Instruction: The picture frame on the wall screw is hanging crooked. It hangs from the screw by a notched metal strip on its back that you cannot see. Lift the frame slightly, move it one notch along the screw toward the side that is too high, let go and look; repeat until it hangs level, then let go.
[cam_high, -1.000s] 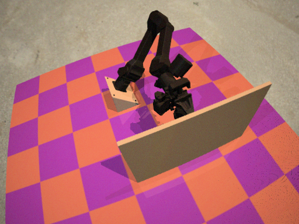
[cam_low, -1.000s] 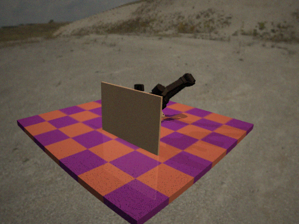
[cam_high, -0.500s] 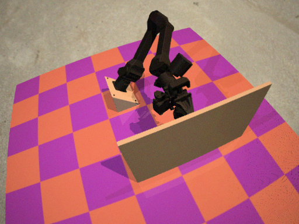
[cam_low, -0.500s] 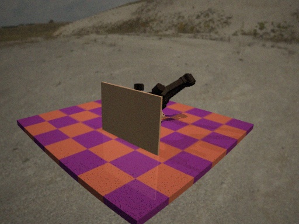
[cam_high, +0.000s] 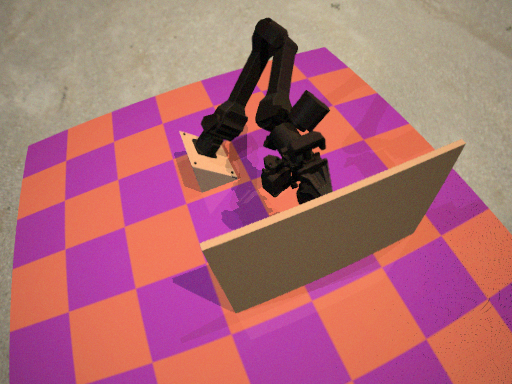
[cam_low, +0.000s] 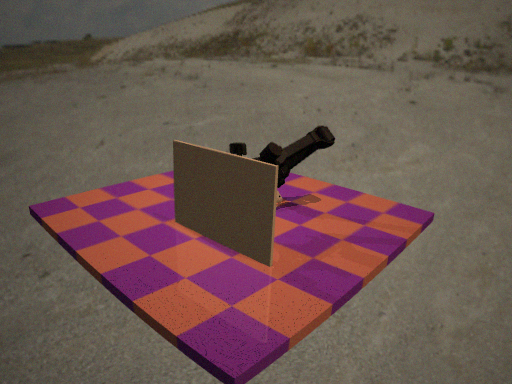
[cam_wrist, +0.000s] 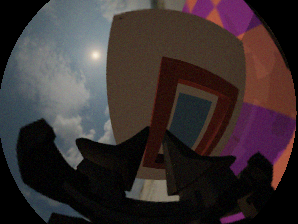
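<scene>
The picture frame is 10 mm ahead of my gripper tip and 50 mm below it. The rest, counted from my gripper tip: wall panel: 20 mm ahead, 10 mm to the left, 70 mm below.
</scene>
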